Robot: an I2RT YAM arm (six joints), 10 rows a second.
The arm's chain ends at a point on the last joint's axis. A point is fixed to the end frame.
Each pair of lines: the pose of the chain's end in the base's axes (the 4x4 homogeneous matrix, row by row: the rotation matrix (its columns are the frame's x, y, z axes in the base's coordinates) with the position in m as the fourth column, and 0 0 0 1 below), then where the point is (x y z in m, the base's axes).
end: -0.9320, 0.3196, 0.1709, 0.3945; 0.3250, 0.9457, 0.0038, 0.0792; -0.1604, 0.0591, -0.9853, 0.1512; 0, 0, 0, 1
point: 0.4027 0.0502 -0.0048
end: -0.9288, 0.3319, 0.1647, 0.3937; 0.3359, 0.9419, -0.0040, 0.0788; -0.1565, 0.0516, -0.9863, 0.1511; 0, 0, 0, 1
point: 0.4005 0.0488 -0.0048
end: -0.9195, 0.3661, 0.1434, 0.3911; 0.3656, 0.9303, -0.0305, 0.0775; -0.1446, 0.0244, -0.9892, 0.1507; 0, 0, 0, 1
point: 0.3935 0.0441 -0.0046
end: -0.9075, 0.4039, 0.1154, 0.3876; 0.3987, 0.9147, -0.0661, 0.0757; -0.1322, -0.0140, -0.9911, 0.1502; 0, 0, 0, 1
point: 0.3845 0.0375 -0.0040
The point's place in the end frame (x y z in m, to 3 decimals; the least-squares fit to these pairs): 0.008 -0.034 0.155
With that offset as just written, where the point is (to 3 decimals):
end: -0.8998, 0.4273, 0.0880, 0.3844; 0.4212, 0.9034, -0.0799, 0.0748; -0.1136, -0.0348, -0.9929, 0.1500; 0, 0, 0, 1
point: 0.376 0.035 -0.004
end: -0.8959, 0.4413, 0.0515, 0.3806; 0.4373, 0.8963, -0.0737, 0.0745; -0.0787, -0.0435, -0.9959, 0.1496; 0, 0, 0, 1
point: 0.366 0.036 -0.004
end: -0.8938, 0.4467, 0.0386, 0.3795; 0.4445, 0.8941, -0.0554, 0.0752; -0.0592, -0.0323, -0.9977, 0.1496; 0, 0, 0, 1
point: 0.363 0.040 -0.004
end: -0.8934, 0.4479, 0.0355, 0.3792; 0.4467, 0.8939, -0.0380, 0.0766; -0.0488, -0.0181, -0.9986, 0.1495; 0, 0, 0, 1
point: 0.362 0.044 -0.005
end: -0.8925, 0.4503, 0.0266, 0.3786; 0.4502, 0.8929, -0.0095, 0.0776; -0.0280, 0.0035, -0.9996, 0.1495; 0, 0, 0, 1
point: 0.360 0.049 -0.006
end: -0.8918, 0.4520, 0.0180, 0.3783; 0.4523, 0.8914, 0.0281, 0.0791; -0.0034, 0.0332, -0.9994, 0.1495; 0, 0, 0, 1
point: 0.359 0.057 -0.007
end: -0.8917, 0.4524, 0.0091, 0.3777; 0.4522, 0.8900, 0.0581, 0.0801; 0.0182, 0.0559, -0.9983, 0.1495; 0, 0, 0, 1
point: 0.357 0.062 -0.007
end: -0.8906, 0.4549, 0.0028, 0.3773; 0.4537, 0.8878, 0.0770, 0.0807; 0.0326, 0.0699, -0.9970, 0.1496; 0, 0, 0, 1
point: 0.355 0.066 -0.007
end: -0.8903, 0.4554, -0.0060, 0.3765; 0.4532, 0.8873, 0.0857, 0.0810; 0.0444, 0.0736, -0.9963, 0.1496; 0, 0, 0, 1
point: 0.353 0.068 -0.007
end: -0.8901, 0.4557, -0.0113, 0.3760; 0.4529, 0.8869, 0.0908, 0.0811; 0.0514, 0.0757, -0.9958, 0.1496; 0, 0, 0, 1
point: 0.352 0.069 -0.007
